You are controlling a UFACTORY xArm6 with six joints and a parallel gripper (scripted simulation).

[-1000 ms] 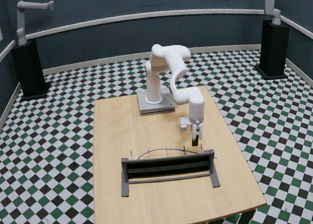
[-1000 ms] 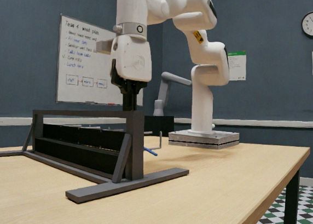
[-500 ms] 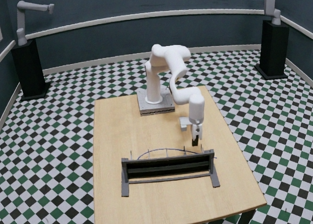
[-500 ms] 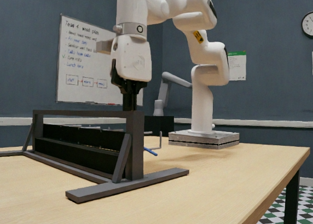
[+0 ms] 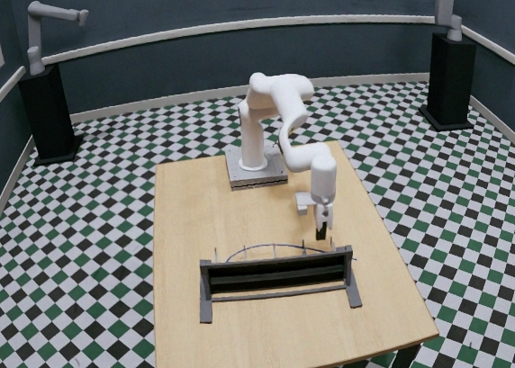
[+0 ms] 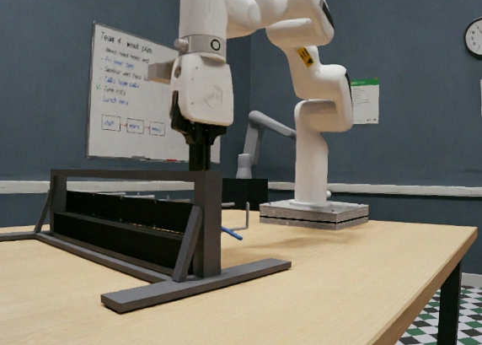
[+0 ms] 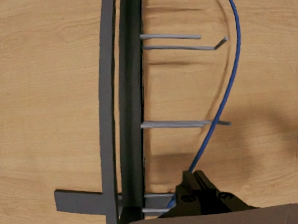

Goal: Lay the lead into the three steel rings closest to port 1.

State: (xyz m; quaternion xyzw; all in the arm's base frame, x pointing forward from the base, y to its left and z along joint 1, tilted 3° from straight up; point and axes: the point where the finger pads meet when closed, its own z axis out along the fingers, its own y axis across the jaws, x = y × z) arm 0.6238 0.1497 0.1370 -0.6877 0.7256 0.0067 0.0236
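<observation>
Now: hand 15 cm to the left of the grey rack, 10 cm above it and 5 cm short of it.
</observation>
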